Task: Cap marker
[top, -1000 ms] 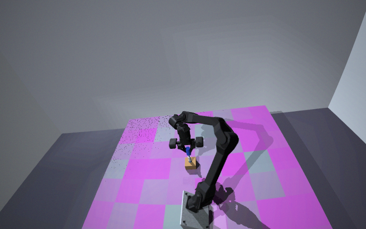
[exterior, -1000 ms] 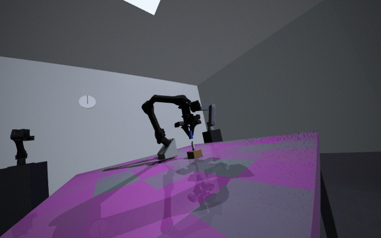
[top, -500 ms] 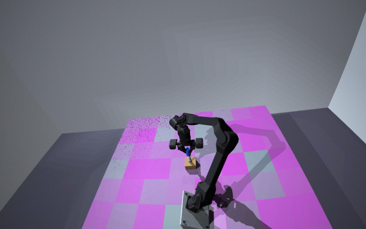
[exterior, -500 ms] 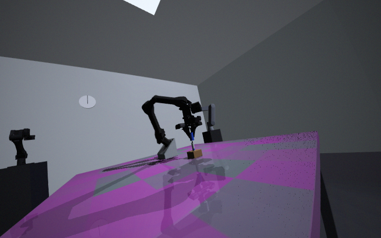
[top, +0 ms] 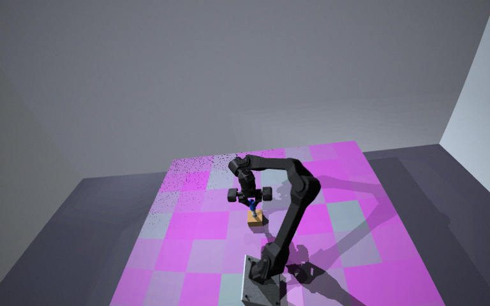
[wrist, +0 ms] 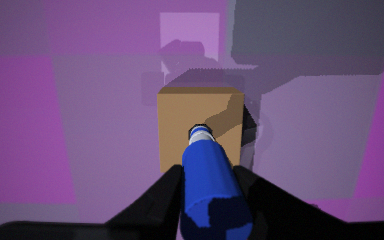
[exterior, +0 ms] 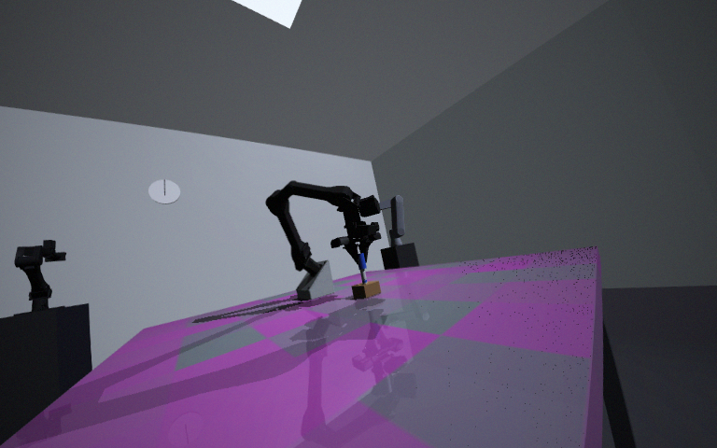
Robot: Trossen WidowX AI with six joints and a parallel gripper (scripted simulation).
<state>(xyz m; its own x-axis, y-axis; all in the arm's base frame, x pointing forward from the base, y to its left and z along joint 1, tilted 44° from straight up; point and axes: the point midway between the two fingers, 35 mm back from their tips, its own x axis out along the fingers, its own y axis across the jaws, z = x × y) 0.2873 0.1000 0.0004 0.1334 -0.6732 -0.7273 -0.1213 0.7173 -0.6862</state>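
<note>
My gripper tip is 9 cm above the holder block. From my gripper tip the other things lie so: blue cap (1 cm above).
</note>
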